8 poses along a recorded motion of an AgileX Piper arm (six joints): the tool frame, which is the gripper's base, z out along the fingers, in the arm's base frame.
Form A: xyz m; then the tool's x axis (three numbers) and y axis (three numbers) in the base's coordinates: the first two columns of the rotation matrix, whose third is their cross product.
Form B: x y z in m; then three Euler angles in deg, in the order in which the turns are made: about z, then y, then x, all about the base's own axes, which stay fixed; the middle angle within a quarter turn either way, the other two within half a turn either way. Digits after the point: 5 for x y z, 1 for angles.
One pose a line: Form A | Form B
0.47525 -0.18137 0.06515 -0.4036 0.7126 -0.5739 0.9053 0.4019 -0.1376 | 0.47525 -0.18137 0.06515 -114.0 7.6 144.5
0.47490 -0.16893 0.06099 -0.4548 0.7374 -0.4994 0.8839 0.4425 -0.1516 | 0.47490 -0.16893 0.06099 -117.2 6.3 149.1
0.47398 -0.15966 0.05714 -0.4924 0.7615 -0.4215 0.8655 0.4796 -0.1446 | 0.47398 -0.15966 0.05714 -119.6 5.3 154.0
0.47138 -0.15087 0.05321 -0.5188 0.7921 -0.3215 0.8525 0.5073 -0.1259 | 0.47138 -0.15087 0.05321 -121.3 3.6 160.1
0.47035 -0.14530 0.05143 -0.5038 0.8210 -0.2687 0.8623 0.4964 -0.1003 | 0.47035 -0.14530 0.05143 -120.3 2.9 163.6
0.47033 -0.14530 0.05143 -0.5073 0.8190 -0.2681 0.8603 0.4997 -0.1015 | 0.47033 -0.14530 0.05143 -120.5 2.9 163.6
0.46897 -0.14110 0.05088 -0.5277 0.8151 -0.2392 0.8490 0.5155 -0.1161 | 0.46897 -0.14110 0.05088 -121.9 1.6 164.7
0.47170 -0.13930 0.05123 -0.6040 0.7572 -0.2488 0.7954 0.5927 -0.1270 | 0.47170 -0.13930 0.05123 -127.2 2.9 164.0
